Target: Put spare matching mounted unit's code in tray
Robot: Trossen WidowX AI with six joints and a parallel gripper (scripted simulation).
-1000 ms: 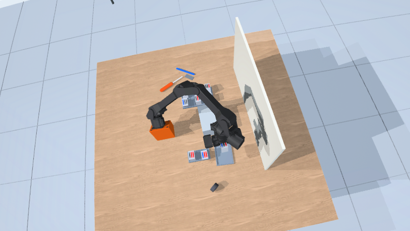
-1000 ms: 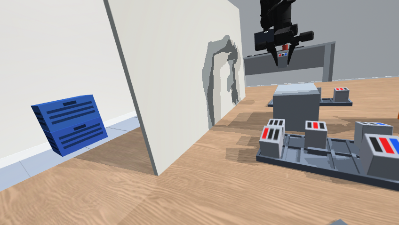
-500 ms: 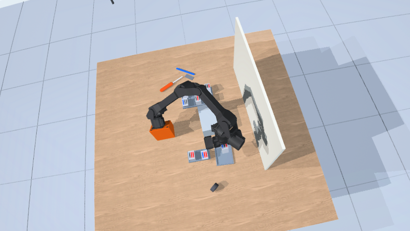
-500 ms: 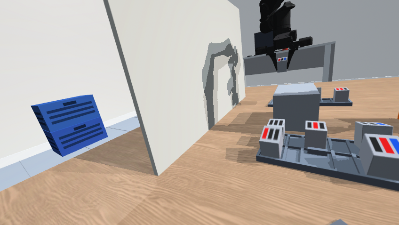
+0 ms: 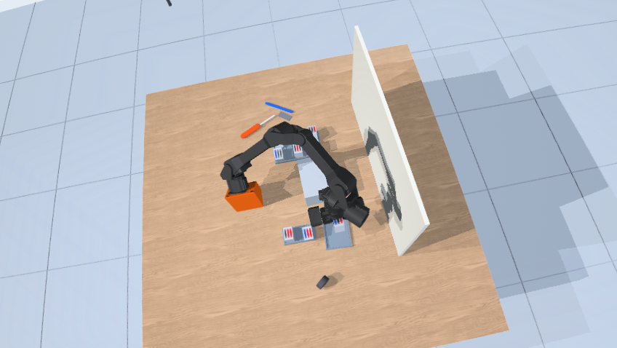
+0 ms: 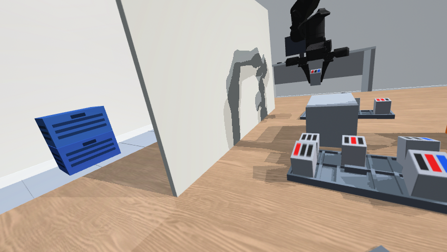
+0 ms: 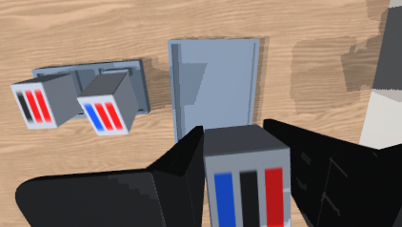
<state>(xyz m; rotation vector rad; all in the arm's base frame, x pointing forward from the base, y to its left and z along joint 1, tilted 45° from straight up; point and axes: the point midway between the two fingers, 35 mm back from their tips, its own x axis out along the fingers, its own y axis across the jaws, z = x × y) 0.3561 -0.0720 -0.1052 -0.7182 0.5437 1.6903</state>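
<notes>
Now: the grey tray 20 mm to the right of my gripper tip and 120 mm below it. Round my gripper tip: white wall panel 160 mm ahead, 220 mm to the left, 100 mm above; light grey block 80 mm behind, 190 mm to the left, 70 mm below; blue pen 230 mm behind, 560 mm to the left, 120 mm below.
</notes>
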